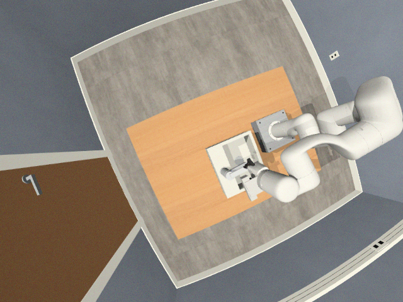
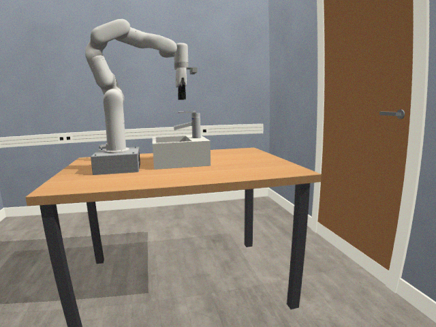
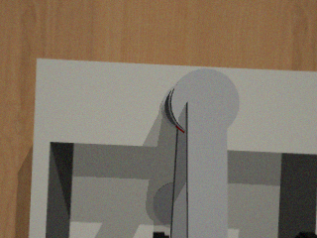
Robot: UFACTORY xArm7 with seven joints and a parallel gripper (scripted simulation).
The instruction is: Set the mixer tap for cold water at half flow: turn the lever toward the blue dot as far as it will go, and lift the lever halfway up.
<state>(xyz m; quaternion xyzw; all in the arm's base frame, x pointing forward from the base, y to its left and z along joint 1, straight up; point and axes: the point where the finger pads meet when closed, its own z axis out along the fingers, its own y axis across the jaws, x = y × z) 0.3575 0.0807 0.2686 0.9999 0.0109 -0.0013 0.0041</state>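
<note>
The lever is 9 cm below my hand and 3 cm ahead of it. Also, from my hand: white sink block: 32 cm below, 4 cm behind, 1 cm to the left.
</note>
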